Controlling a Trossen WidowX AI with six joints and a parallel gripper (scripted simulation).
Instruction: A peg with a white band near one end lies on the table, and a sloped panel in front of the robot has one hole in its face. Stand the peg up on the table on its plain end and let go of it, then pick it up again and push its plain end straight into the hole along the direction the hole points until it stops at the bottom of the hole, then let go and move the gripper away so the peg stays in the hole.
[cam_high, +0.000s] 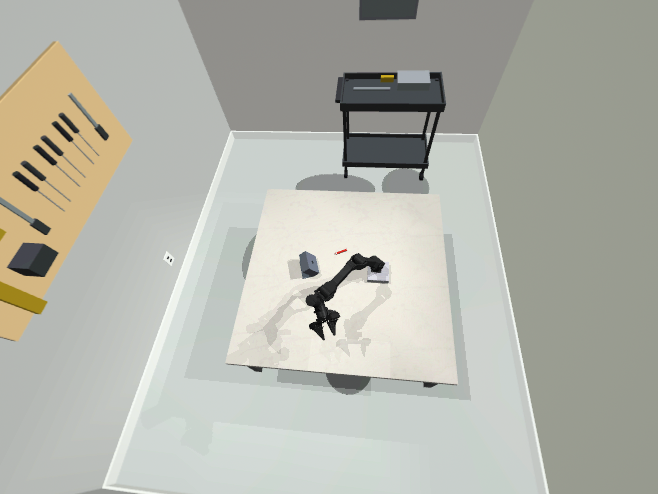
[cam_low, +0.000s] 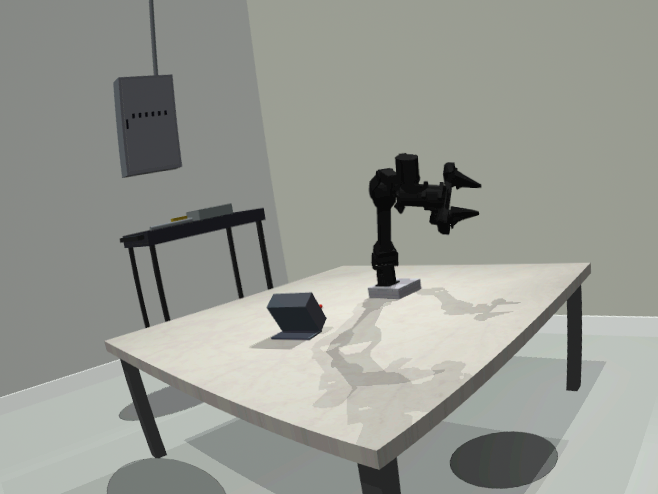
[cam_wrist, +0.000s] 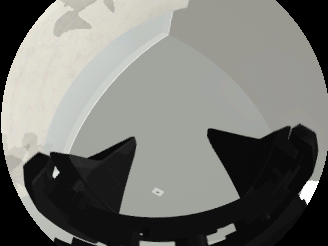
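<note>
My gripper tip is now 3 cm short of the red peg, 65 cm to the left of it and 31 cm above it. The rest, counted from my gripper tip: sloped panel 21 cm ahead, 52 cm to the right, 26 cm below.
</note>
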